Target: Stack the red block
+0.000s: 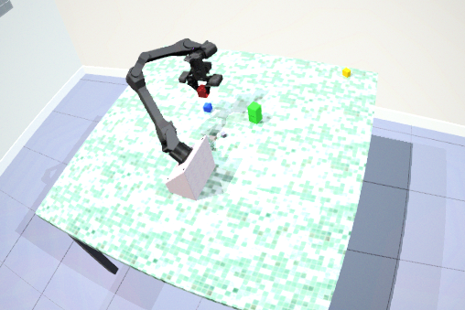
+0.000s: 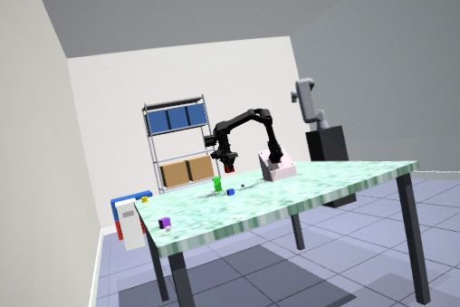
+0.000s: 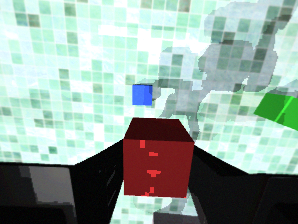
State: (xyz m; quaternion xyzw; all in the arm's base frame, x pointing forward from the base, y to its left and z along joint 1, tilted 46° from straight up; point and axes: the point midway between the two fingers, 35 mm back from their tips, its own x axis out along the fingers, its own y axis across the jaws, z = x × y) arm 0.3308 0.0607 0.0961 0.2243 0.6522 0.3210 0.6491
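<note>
Now: the blue block 2 cm ahead of my gripper tip, 2 cm to the left of it and 11 cm below it. Round my gripper tip: red block (1 cm above); then purple block (41 cm ahead, 35 cm to the left, 11 cm below); then small grey cube (10 cm behind, 13 cm to the right, 12 cm below).
</note>
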